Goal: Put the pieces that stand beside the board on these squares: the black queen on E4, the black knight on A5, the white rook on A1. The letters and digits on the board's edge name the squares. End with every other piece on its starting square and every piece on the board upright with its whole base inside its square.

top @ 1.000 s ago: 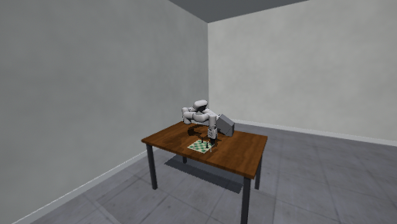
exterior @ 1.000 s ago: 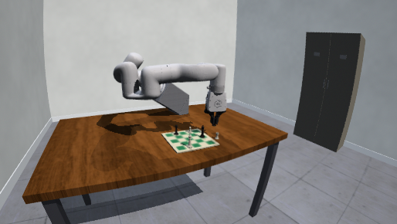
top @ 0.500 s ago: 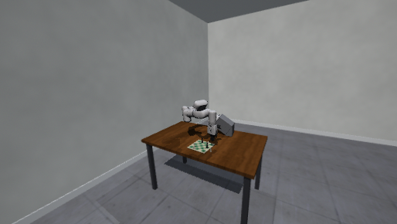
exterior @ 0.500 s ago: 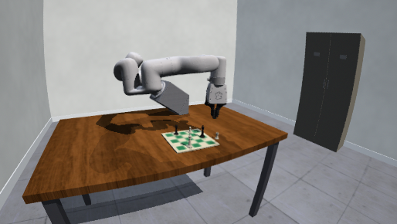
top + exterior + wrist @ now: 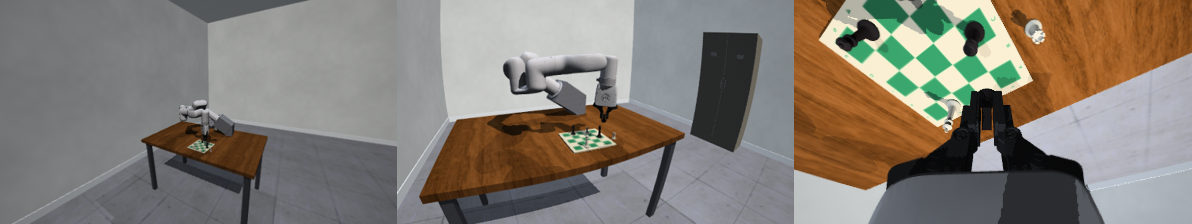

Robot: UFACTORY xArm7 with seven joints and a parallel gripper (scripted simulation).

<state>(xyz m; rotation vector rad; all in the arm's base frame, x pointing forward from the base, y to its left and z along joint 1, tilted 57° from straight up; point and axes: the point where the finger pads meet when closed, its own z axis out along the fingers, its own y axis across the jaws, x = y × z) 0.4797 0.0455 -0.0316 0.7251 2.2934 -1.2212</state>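
Right now my hand is 3 cm past the black queen and 9 cm above it. The rest, counted from my hand: white rook 1 cm ahead, 7 cm to the left, 11 cm below; cream board 4 cm behind, 7 cm to the right, 13 cm below; black knight 1 cm below.
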